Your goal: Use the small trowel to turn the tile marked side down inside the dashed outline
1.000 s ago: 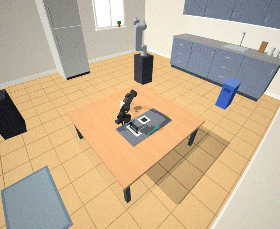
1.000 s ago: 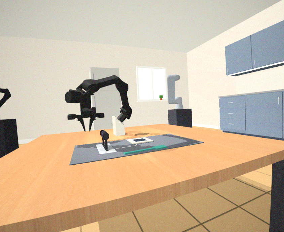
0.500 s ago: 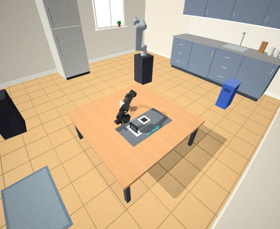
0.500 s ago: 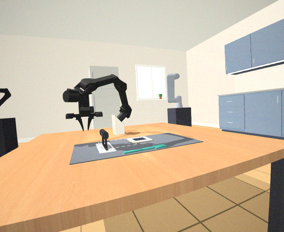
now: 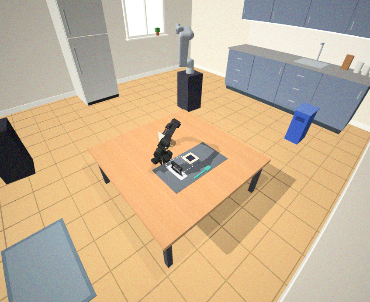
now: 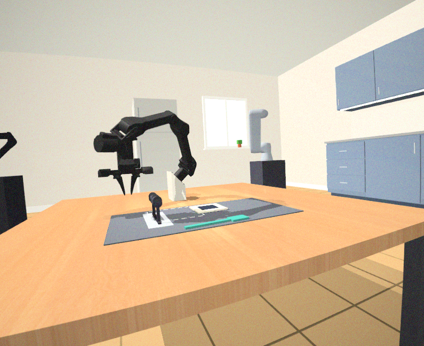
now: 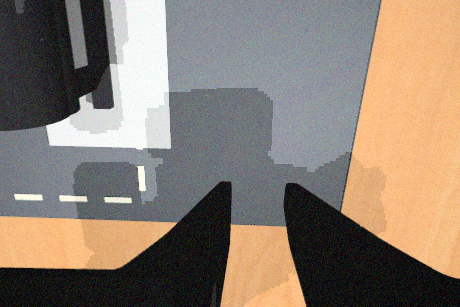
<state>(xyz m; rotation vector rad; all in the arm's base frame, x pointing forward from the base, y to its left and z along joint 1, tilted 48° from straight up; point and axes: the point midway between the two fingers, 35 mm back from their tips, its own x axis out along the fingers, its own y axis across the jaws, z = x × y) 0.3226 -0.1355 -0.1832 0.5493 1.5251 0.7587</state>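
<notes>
Right now my gripper tip is 100 mm short of the trowel, 90 mm to the right of it and 50 mm above it. Also, from my gripper tip: teal tool (290 mm to the left, 210 mm ahead, 80 mm below); then tile (300 mm to the left, 80 mm below, 10 mm ahead); then grey mat (260 mm to the left, 100 mm below, 80 mm ahead).
</notes>
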